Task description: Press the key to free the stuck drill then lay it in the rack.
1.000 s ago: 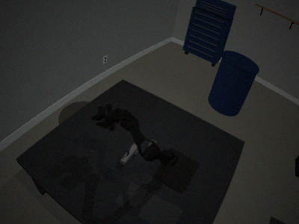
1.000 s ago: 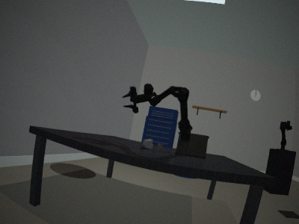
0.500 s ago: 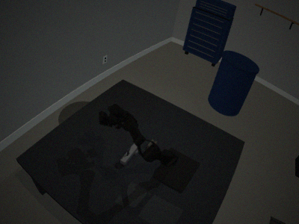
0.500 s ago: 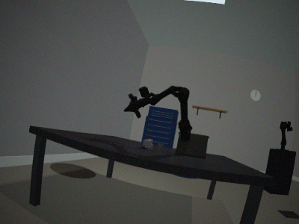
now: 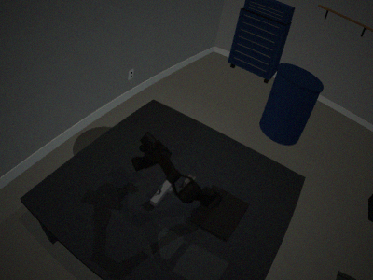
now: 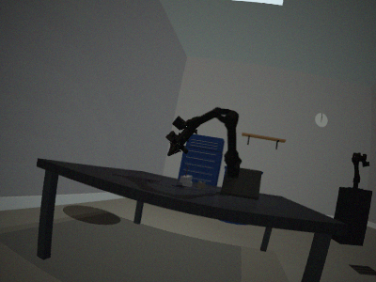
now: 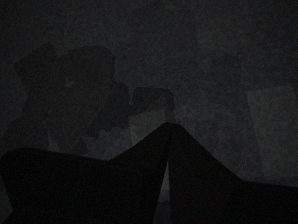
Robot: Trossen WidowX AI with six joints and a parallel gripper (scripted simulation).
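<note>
Right now the drill is 13 cm behind my gripper tip, 4 cm to the right of it and 11 cm below it.
</note>
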